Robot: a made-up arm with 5 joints.
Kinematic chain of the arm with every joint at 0, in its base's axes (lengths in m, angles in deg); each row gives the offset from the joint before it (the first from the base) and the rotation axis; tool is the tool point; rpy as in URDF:
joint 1: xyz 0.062 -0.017 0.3 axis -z
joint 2: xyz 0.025 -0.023 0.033 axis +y
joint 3: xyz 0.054 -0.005 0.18 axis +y
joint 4: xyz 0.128 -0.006 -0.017 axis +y
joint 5: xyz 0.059 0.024 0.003 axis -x
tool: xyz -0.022 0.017 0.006 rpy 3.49 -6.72 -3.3
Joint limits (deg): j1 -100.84..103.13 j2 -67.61..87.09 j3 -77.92..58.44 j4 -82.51..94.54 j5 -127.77..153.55
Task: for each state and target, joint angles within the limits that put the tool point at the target. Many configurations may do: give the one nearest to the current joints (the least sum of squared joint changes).
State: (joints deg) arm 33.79 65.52 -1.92 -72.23 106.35
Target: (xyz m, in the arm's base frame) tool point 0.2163 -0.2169 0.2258
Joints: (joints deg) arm 50.21 60.87 17.74 -72.59 107.36
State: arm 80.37 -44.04 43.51 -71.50 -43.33
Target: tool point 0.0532 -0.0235 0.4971
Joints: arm 89.56 -61.54 57.98 -77.32 -66.90
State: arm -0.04 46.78 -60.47 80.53 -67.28
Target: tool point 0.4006 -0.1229 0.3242
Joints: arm 15.88 56.91 -52.89 83.05 -68.02
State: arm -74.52 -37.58 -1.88 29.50 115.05
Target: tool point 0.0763 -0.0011 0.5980
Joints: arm -77.71 -54.84 -9.48 28.91 111.31
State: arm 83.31 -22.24 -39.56 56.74 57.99
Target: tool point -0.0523 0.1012 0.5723
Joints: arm 45.44 -67.61 -67.01 90.81 69.86
